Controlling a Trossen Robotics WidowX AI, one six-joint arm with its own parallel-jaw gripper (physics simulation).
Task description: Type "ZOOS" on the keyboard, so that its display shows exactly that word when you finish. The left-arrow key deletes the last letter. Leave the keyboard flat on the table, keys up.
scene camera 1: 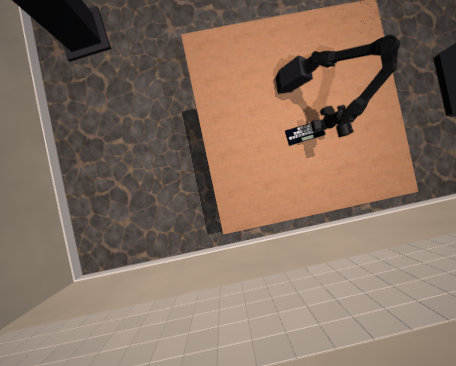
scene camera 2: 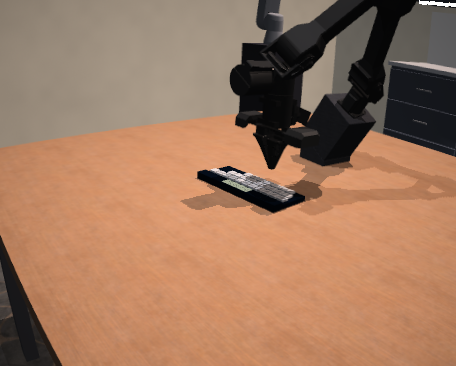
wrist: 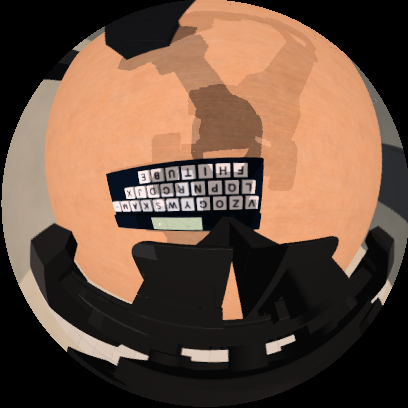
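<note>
The dark blue keyboard (scene camera 1: pixel 298 136) (scene camera 2: pixel 272 203) (wrist: pixel 130 220) lies flat on the table, keys up; it appears upside down in the wrist view. There, the Z key (wrist: pixel 235 203) and O key (wrist: pixel 219 203) are side by side, the S key (wrist: pixel 159 205) is farther left, and the left-arrow key (wrist: pixel 117 206) is at the row's left end. The pale green display (scene camera 1: pixel 307 138) (scene camera 2: pixel 236 185) (wrist: pixel 177 223) has no letters that I can make out. My gripper (scene camera 2: pixel 271 167) (wrist: pixel 225 221) is shut and empty, pointing down above the keyboard. Its tips appear just below the Z and O keys in the wrist view.
The arm's black base block (scene camera 1: pixel 294 75) (scene camera 2: pixel 336 131) (wrist: pixel 142 30) stands on the wooden table (scene camera 1: pixel 250 175) (scene camera 2: pixel 200 280) (wrist: pixel 90 125). The arm's shadow falls across the table and part of the keyboard. A dark drawer cabinet (scene camera 2: pixel 420 105) stands beyond the table.
</note>
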